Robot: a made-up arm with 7 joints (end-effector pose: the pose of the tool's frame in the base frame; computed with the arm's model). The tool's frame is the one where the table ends. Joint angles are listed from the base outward.
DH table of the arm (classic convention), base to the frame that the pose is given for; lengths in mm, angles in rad. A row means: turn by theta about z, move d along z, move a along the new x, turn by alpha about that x. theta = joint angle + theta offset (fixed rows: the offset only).
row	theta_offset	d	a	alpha
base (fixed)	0	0	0	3.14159
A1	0	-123.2	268.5	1.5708
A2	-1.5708	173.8	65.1	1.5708
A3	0	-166.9	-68.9	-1.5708
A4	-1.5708	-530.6	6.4	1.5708
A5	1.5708	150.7	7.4	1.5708
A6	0	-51.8	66.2	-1.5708
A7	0.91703	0	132.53	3.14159
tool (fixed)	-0.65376	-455.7	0	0
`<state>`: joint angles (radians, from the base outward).
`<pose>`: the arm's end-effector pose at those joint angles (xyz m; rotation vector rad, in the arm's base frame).
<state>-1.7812 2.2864 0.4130 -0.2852 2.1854 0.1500 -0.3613</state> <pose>0.7512 -0.0122 0.0249 -2.0197 -0.5938 0.3578</pose>
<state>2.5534 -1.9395 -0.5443 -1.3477 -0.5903 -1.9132 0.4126</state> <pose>-0.1903 -0.3176 0.2096 -1.0743 -0.3640 0.2080</pose>
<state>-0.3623 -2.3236 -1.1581 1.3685 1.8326 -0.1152 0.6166</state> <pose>0.9582 0.4843 0.3214 0.8650 -0.4255 -0.7565</pose>
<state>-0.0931 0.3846 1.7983 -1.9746 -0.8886 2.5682 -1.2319</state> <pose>0.4445 0.5557 0.8761 1.7193 1.6633 0.7277</pose>
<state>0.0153 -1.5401 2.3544 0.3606 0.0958 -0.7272 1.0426</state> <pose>-0.3677 -0.0775 0.3255 -0.2927 -1.8758 -2.3220</pose>
